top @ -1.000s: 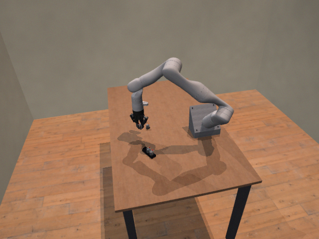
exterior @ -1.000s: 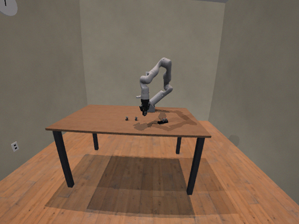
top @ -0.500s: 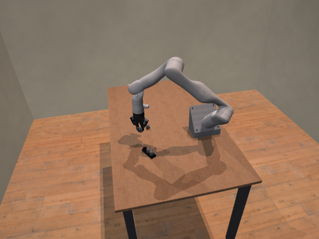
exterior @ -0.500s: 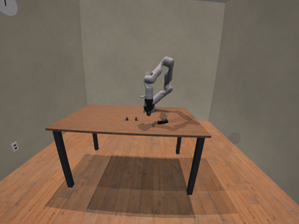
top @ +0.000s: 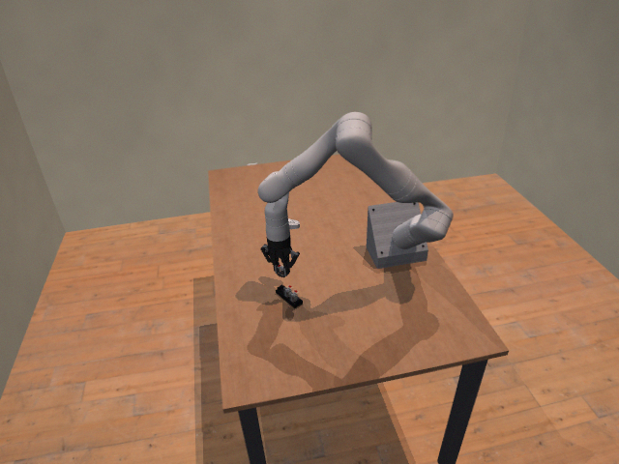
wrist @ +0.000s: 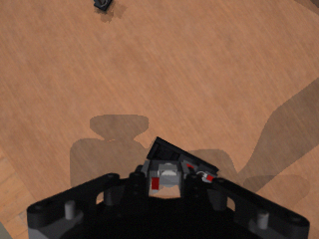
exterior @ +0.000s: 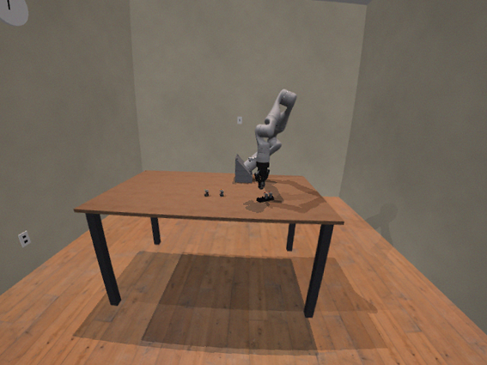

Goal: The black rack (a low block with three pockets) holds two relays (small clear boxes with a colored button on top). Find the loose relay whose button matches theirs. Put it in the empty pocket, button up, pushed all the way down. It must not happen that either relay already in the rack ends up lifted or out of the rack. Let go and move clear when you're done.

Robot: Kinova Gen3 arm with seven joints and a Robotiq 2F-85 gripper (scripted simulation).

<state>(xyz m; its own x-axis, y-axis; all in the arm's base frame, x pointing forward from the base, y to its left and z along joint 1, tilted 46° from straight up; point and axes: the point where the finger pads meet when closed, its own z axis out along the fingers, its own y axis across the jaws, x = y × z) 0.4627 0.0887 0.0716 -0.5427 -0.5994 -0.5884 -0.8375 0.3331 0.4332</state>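
My gripper is now 100 mm above the black rack, 30 mm to the right of it and 10 mm past it.
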